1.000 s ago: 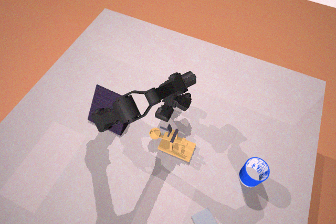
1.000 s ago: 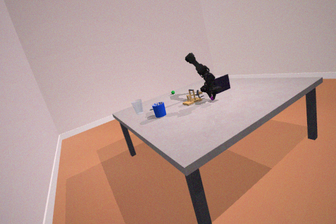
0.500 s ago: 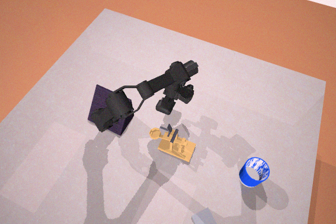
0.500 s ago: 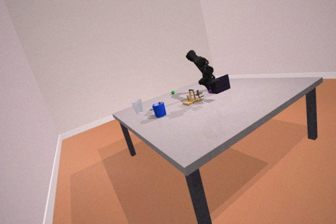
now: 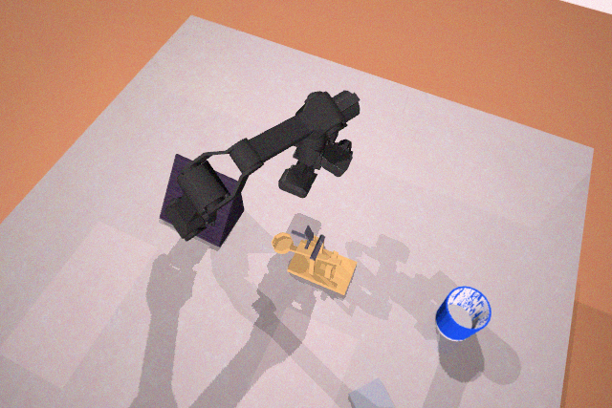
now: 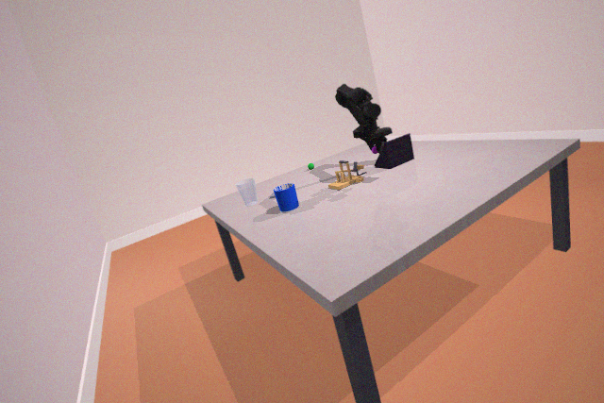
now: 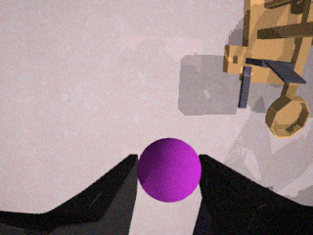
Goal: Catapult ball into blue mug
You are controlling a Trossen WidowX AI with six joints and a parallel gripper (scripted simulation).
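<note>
My gripper tip is 5 cm short of the wooden catapult, 12 cm to the left of it and 8 cm above it. Round my gripper tip: purple ball (1 cm above); blue mug (40 cm ahead, 16 cm to the right, 10 cm below); grey flat piece (29 cm ahead, 40 cm to the right, 13 cm below).
</note>
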